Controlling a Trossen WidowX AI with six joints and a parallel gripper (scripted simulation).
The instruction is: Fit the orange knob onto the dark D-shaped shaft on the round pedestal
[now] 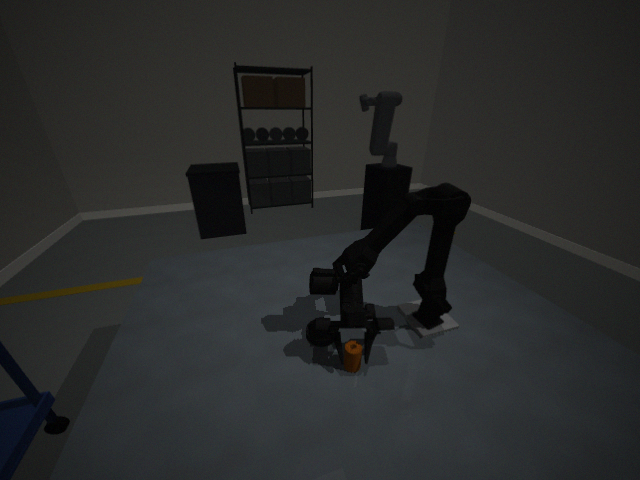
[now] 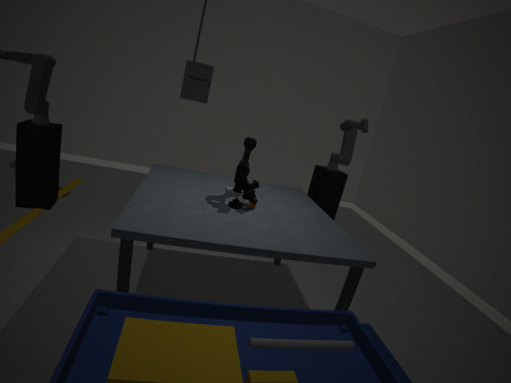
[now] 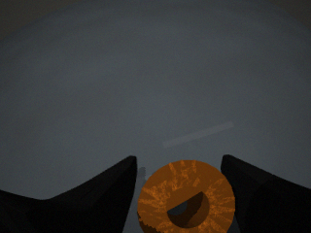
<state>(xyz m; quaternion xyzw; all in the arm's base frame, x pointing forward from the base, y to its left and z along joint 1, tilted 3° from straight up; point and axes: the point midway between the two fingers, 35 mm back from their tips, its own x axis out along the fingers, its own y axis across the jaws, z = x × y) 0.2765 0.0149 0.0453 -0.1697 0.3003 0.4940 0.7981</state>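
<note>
Now: gripper tip 2 cm to the left of the orange knob and 1 cm past it. The rest, counted from my gripper tip: dark round pedestal 14 cm to the right, 1 cm ahead.
</note>
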